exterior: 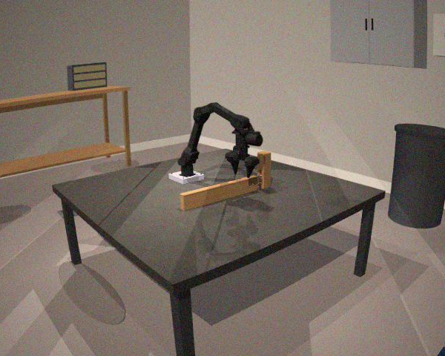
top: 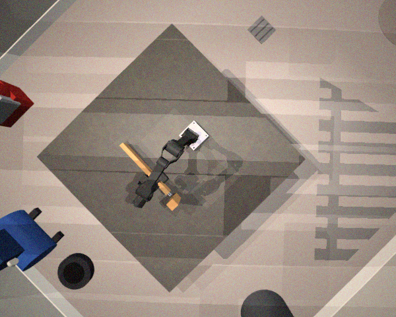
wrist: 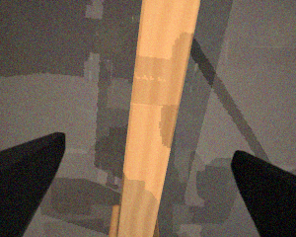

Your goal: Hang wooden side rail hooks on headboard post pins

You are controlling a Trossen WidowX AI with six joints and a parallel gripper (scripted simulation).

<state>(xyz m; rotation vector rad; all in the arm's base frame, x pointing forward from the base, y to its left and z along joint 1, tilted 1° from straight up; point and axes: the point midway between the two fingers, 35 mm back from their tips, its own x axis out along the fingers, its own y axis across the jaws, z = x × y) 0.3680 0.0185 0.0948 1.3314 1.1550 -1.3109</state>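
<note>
Now: gripper tip 150 mm to the right of the headboard post, 20 mm short of it and 10 mm above it.
</note>
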